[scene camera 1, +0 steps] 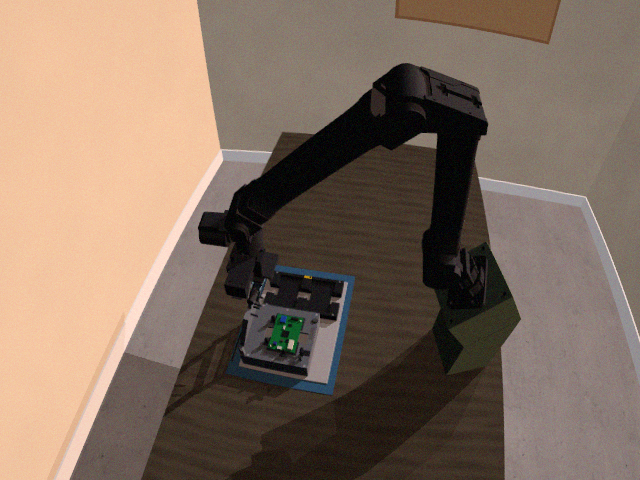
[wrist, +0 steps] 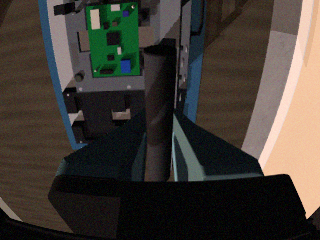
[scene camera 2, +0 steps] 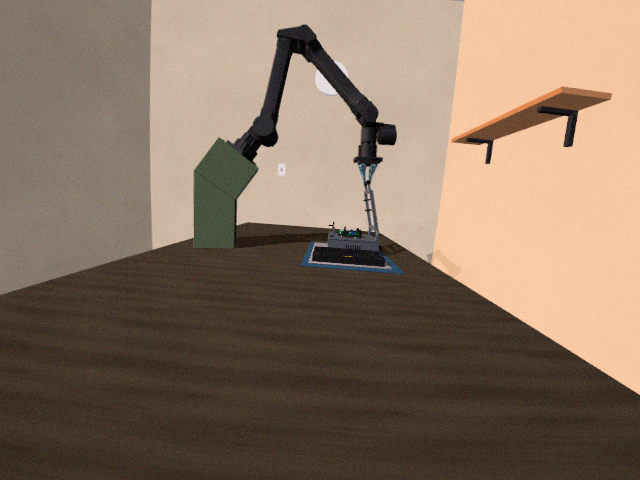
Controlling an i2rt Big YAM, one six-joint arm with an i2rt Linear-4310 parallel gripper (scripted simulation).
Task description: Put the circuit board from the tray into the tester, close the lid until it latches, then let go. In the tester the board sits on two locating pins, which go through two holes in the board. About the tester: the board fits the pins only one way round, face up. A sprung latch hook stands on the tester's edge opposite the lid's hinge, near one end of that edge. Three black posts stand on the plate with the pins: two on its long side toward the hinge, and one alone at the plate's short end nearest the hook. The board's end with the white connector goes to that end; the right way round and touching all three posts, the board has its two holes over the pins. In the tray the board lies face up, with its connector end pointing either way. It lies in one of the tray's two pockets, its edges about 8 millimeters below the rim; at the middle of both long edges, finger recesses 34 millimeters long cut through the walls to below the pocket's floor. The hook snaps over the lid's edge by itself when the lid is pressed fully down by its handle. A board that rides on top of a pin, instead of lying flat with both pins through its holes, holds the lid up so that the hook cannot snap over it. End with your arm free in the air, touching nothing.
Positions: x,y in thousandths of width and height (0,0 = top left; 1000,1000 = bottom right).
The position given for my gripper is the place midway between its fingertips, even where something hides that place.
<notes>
In view: my gripper (wrist: 498,490) and a green circuit board (scene camera 1: 448,691).
The green circuit board is seen too in the wrist view (wrist: 358,169).
</notes>
